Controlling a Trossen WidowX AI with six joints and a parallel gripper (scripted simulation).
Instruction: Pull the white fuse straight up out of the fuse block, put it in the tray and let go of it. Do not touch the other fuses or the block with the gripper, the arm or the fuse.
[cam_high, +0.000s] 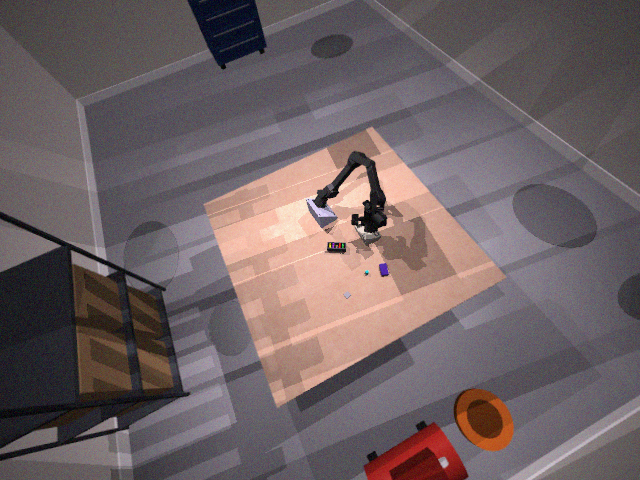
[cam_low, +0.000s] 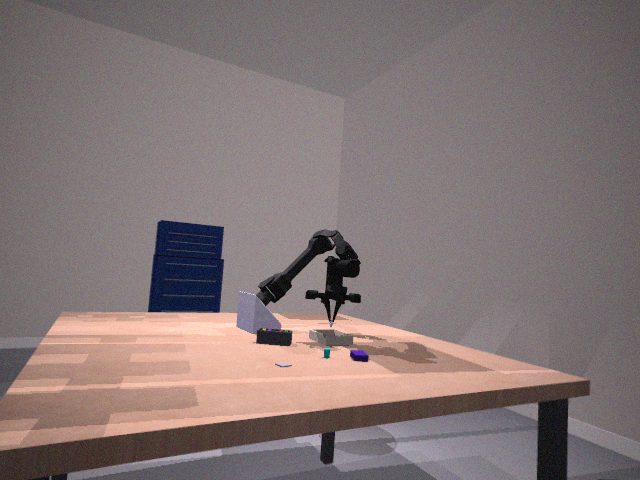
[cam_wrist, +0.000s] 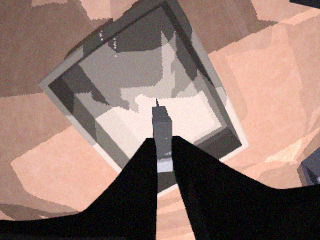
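Now: the white fuse 1 cm below my gripper tip. From my gripper tip the other things lie so: green fuse: 17 cm to the right, 4 cm below; grey tray: 6 cm below; red fuse: 1 cm behind, 19 cm to the right, 4 cm below.
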